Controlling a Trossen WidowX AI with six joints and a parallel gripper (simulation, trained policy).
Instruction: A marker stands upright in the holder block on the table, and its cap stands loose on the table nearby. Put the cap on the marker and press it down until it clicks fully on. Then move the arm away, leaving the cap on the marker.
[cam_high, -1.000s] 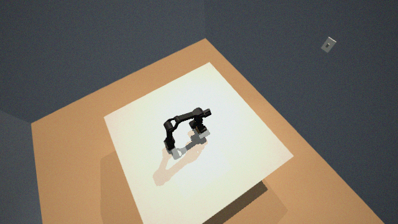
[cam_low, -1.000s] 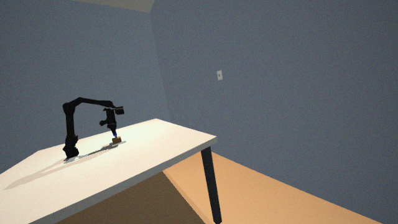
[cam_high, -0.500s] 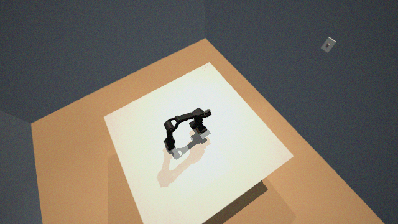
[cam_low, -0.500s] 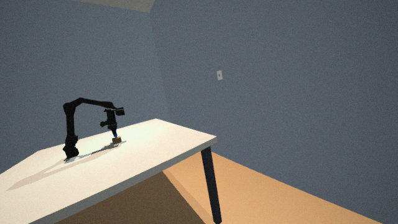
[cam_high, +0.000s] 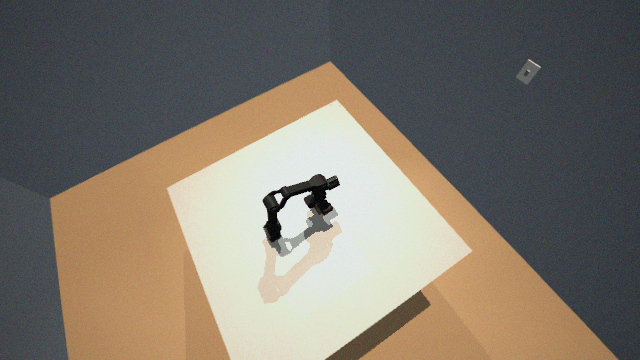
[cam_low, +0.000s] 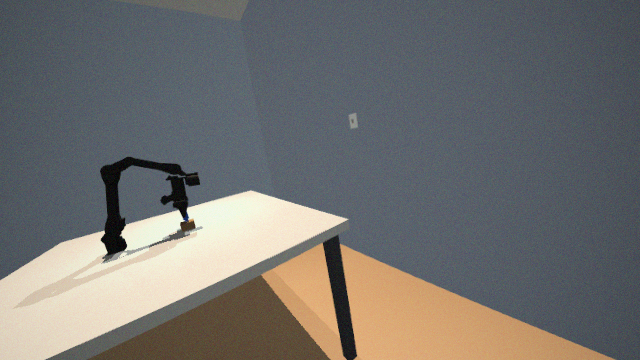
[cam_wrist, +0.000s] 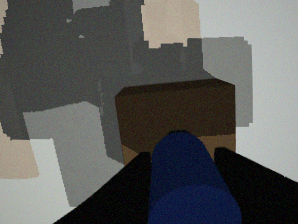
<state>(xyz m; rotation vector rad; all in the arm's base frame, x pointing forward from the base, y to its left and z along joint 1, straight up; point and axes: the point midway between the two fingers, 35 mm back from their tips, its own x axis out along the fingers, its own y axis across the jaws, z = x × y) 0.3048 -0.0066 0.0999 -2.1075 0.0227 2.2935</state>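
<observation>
Now: gripper tip 10 mm below the blue cap and 10 mm short of it. From my gripper tip the other things lie so: brown holder block (50 mm below, 10 mm ahead).
</observation>
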